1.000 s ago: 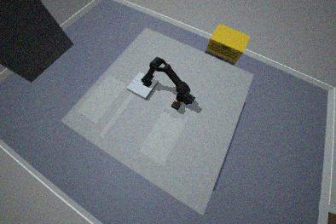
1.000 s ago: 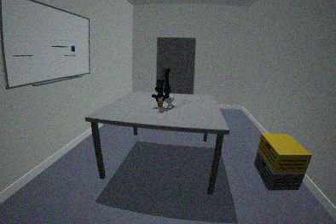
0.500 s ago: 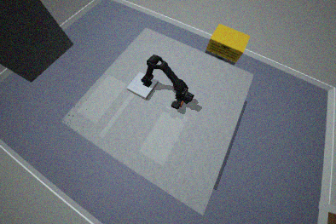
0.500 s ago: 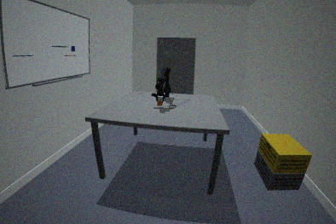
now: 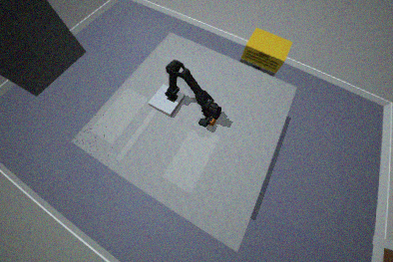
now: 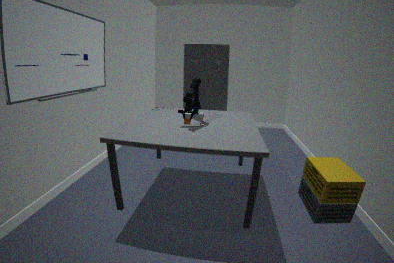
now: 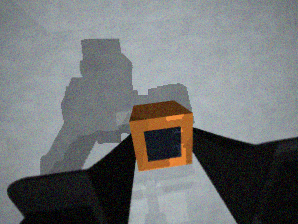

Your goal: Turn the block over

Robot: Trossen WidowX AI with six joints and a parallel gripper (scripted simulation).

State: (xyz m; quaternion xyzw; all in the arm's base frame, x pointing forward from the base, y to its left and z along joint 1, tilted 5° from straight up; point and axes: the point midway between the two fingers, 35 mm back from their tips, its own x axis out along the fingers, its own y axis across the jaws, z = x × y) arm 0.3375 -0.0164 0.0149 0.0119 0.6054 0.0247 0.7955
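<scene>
Now: gripper tip 1 cm below the small orange block.
</scene>
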